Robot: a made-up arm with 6 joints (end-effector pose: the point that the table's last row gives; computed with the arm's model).
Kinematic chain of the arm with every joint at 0, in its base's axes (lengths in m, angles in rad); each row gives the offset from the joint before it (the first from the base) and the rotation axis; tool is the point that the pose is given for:
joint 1: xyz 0 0 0.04 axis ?
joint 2: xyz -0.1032 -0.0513 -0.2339 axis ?
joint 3: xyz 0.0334 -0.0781 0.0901 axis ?
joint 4: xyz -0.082 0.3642 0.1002 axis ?
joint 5: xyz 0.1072 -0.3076 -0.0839 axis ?
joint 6: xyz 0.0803 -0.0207 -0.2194 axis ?
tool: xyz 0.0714 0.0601 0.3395
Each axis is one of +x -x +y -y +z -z.
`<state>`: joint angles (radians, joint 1 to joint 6).
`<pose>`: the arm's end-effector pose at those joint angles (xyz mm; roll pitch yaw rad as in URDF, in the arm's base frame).
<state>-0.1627 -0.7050 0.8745 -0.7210 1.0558 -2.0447</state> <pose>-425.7 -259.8 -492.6 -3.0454 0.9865 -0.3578</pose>
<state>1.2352 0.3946 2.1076 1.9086 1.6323 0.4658</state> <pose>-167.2 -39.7 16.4 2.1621 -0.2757 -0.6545</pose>
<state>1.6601 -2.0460 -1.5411 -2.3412 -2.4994 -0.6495</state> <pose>-124.0 -199.4 -348.1 0.3849 0.9442 -2.8288</pose>
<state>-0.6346 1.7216 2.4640 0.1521 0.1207 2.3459</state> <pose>2.1 262.0 -119.7 0.7303 0.7807 2.2691</pose>
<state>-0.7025 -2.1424 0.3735 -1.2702 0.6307 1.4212</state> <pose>363.4 -368.2 -174.3 -2.1498 -0.0491 -1.9584</pose>
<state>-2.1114 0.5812 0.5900 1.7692 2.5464 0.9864</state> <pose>53.9 -171.8 -197.5 -2.9798 0.4476 1.6823</pose>
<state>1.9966 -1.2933 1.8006 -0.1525 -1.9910 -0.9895</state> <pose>-410.7 226.1 -212.4 -2.0488 -0.9005 2.4573</pose>
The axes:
joint 1: -z
joint 2: -y
joint 3: +z
joint 4: -y
joint 5: -z
joint 6: +x

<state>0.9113 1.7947 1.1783 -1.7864 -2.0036 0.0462</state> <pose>-220.2 114.1 -381.4 0.5978 1.0661 1.1339</pose>
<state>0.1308 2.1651 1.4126 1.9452 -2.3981 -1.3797</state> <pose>-246.0 165.2 -116.1 0.1069 0.1355 0.2546</pose>
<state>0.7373 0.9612 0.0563 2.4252 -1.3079 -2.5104</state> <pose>-258.9 403.4 453.6 0.4069 0.1075 1.1222</pose>
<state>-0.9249 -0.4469 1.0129 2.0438 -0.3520 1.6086</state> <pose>439.7 130.3 290.0 -1.6837 -1.3597 -1.1807</pose>
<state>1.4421 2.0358 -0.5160 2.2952 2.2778 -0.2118</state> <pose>-196.8 227.8 -453.1 -2.0790 -0.2192 -2.5508</pose>
